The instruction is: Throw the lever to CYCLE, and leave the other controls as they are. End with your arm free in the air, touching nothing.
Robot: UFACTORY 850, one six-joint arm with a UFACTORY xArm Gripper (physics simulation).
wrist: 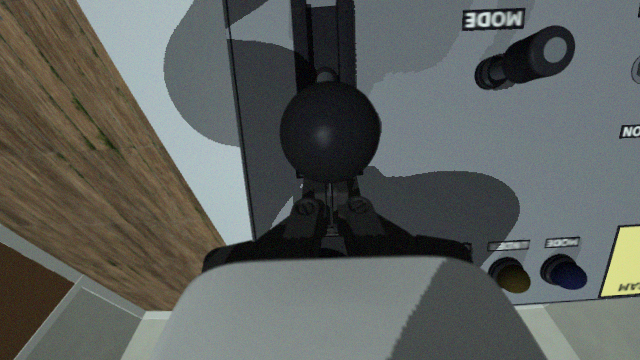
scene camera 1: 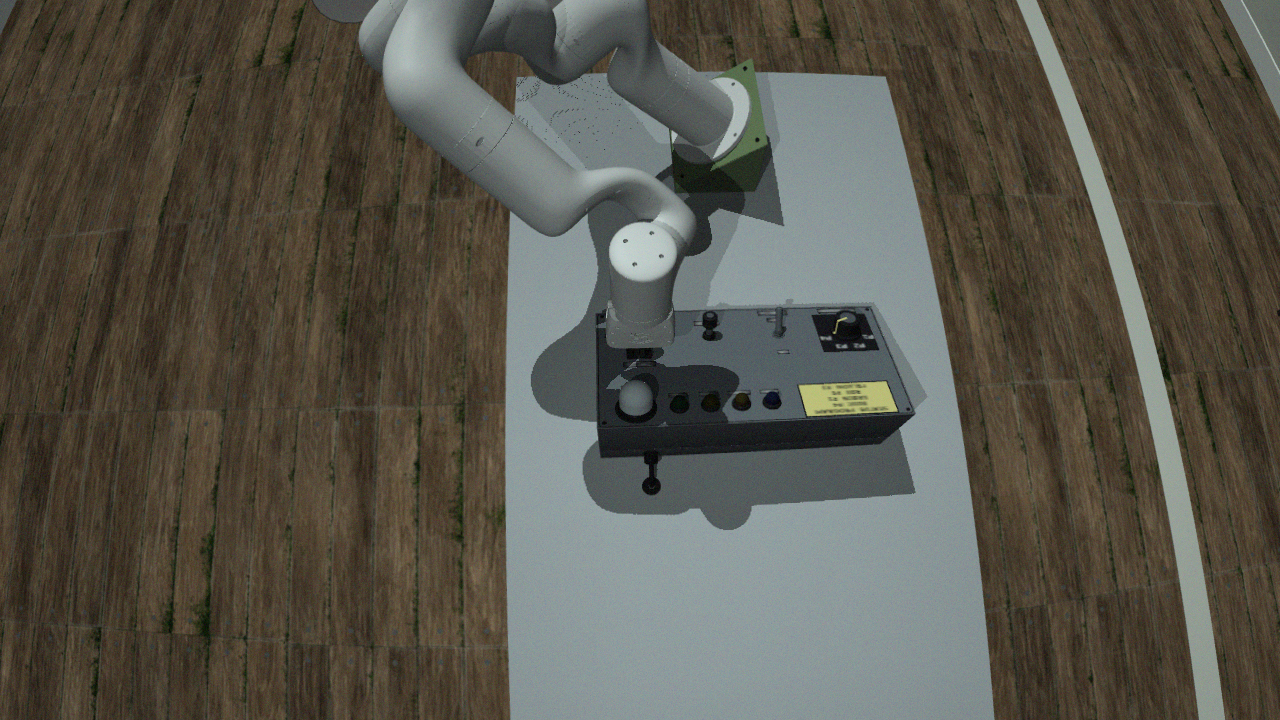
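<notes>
The lever's round black ball is large in the middle of the wrist view, over the slotted guide near one end of the control box. My gripper is shut with nothing between its fingers. The fingers are together just below the ball in the wrist view. The ball overlaps the fingertips, so I cannot tell whether they touch it. The lever's HOLD and CYCLE labels do not show in the wrist view. In the scene view my wrist hides the lever. The control box lies under the gripper.
The black MODE knob, a metal toggle and a rotary selector stand on the box. A pale dome, several coloured buttons, including a blue one, and a yellow label are near the front. A black handle sticks out in front.
</notes>
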